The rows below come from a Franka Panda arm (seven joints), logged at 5 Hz.
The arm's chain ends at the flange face. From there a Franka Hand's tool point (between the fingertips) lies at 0.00 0.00 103.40 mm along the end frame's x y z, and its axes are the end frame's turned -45 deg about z.
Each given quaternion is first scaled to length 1.
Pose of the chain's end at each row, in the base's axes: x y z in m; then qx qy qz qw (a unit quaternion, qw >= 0):
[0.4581 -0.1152 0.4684 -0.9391 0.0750 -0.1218 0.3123]
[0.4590 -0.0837 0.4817 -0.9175 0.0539 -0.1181 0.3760]
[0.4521 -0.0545 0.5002 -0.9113 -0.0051 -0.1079 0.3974]
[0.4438 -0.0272 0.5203 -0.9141 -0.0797 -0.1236 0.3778]
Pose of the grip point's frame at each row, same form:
[0.4866 -0.0564 0.3882 -0.8964 -0.2901 -0.2321 0.2419]
[0.4856 -0.0137 0.4104 -0.8683 -0.3013 -0.2530 0.3022]
[0.4720 0.0205 0.4319 -0.8400 -0.3534 -0.2518 0.3258]
[0.4609 0.0463 0.4496 -0.8140 -0.4235 -0.2588 0.3018]

